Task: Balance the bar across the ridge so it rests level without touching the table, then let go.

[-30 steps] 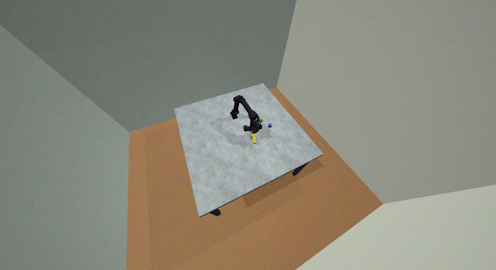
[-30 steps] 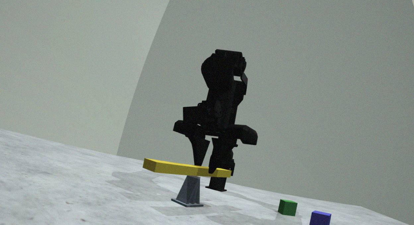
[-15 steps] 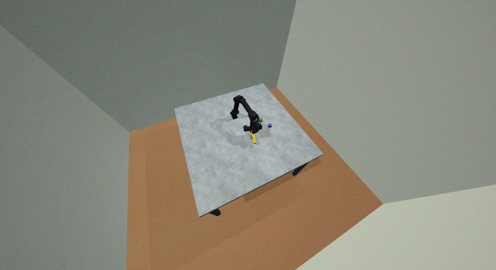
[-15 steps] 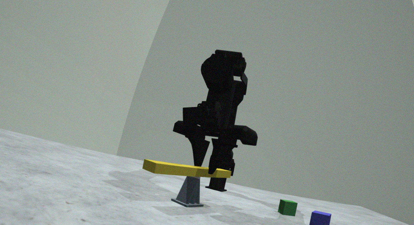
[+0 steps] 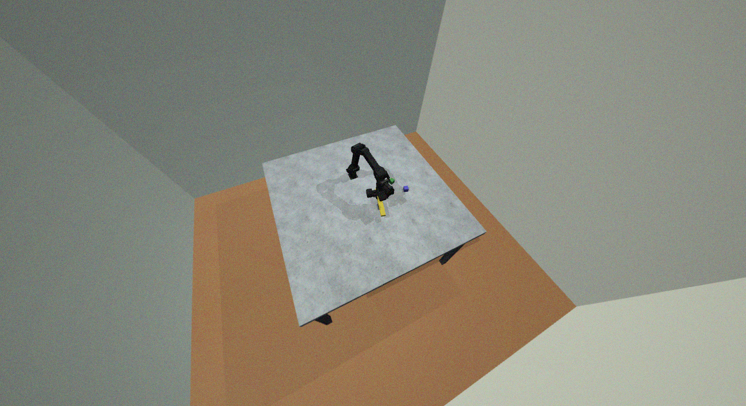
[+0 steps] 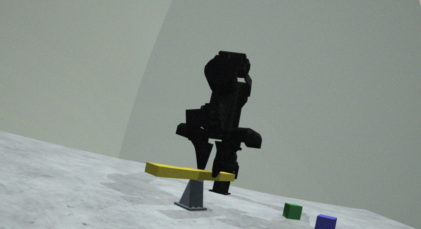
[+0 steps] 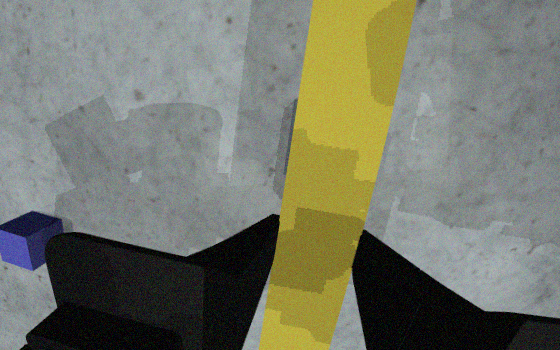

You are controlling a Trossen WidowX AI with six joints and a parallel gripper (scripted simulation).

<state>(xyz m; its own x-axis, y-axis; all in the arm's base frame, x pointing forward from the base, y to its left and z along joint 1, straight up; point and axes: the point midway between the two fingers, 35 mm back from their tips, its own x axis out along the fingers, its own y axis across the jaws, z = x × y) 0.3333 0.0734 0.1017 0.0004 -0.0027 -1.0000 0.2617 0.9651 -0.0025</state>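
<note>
My gripper tip is 3 cm short of the yellow bar and 1 cm to the left of it. Round my gripper tip: green cube: 18 cm to the left, 14 cm behind, 5 cm below; blue cube: 25 cm to the left, 5 cm below, 3 cm behind.
</note>
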